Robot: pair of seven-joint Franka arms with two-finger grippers.
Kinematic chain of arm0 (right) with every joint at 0, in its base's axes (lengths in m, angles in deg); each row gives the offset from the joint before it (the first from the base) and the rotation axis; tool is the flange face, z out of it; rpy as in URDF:
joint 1: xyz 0 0 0.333 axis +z
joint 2: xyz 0 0 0 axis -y
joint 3: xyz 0 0 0.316 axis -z
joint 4: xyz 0.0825 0 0 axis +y
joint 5: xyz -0.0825 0 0.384 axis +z
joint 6: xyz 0 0 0 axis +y
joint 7: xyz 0.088 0 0 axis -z
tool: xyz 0 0 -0.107 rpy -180 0 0
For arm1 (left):
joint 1: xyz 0 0 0.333 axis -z
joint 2: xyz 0 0 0 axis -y
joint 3: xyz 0 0 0.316 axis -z
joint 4: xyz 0.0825 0 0 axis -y
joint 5: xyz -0.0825 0 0.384 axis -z
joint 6: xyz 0 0 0 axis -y
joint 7: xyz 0.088 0 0 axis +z
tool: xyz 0 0 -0.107 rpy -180 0 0
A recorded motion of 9 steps. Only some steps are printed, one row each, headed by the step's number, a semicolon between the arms.
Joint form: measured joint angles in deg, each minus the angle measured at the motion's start. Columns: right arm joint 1, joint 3, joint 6, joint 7, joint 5, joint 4, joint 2; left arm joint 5, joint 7, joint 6, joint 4, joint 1, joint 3, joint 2.
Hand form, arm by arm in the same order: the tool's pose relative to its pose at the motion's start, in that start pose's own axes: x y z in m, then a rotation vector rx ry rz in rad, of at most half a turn. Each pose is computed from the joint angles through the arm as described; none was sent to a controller.
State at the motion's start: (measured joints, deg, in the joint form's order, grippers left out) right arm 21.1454 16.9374 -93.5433 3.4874 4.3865 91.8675 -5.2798; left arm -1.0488 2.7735 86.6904 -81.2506 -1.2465 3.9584 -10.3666
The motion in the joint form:
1: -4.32 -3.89 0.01 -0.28 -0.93 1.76 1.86; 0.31 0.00 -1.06 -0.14 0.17 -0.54 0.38
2: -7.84 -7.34 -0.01 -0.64 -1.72 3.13 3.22; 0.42 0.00 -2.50 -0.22 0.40 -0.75 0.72
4: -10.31 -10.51 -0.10 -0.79 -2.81 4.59 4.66; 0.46 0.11 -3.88 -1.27 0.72 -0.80 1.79
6: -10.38 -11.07 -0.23 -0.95 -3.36 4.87 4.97; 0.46 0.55 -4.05 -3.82 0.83 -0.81 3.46
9: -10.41 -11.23 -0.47 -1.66 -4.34 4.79 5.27; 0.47 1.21 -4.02 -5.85 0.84 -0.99 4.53
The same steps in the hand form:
1: -0.0088 0.0099 -0.0028 -0.0024 -0.0004 0.0016; -0.0039 -0.0028 -0.0010 -0.0032 -0.0146 -0.0061
2: -0.0158 0.0143 -0.0042 -0.0087 -0.0010 -0.0044; -0.0085 -0.0023 -0.0016 -0.0032 -0.0353 -0.0056
4: -0.0238 0.0110 -0.0055 -0.0236 0.0001 -0.0205; -0.0170 0.0005 -0.0017 -0.0010 -0.0590 -0.0027
6: -0.0256 0.0074 -0.0061 -0.0328 0.0030 -0.0326; -0.0266 0.0017 0.0027 0.0020 -0.0772 -0.0084
9: -0.0264 0.0079 -0.0100 -0.0489 0.0144 -0.0486; -0.0326 0.0002 0.0087 0.0042 -0.0934 -0.0227

